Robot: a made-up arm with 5 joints.
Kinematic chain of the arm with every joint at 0, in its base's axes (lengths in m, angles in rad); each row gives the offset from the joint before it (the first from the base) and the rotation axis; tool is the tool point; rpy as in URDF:
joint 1: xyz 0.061 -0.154 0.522 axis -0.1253 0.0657 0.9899
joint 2: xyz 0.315 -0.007 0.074 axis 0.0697 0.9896 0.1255
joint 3: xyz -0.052 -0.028 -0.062 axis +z
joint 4: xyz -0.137 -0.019 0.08 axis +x
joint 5: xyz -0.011 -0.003 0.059 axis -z
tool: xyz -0.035 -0.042 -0.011 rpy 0 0 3.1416
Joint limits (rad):
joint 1: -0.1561..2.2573
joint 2: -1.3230..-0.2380
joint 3: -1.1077..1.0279
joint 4: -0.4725..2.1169
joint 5: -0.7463..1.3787
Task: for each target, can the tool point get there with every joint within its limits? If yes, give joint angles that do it. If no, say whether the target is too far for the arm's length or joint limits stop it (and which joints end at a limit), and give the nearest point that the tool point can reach.
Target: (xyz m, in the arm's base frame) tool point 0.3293 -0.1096 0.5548
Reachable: yes | joints 1.0400 -0.3937 0.6928 0.8814 -0.0263
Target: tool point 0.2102 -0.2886 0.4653
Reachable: yes | joints 0.1101 -0.6289 0.3260 1.5261 0.3332
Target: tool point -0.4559 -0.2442 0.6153
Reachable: no: joint limits stop it (at a limit: joint 1, joint 2, joint 3, joint 4) | nearest point -0.1901 -0.0889 0.5656 | short by 0.312 m
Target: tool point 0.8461 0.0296 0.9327
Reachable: no: too far | nearest point 0.3772 -0.0859 0.6227 | short by 0.574 m
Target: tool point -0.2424 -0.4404 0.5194
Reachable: no: joint limits stop it (at a limit: joint 1, joint 3) | nearest point -0.1383 -0.1307 0.5097 | short by 0.327 m
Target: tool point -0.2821 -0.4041 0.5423
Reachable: no: joint limits stop it (at a limit: joint 1, joint 3) | nearest point -0.1538 -0.1239 0.5207 | short by 0.309 m
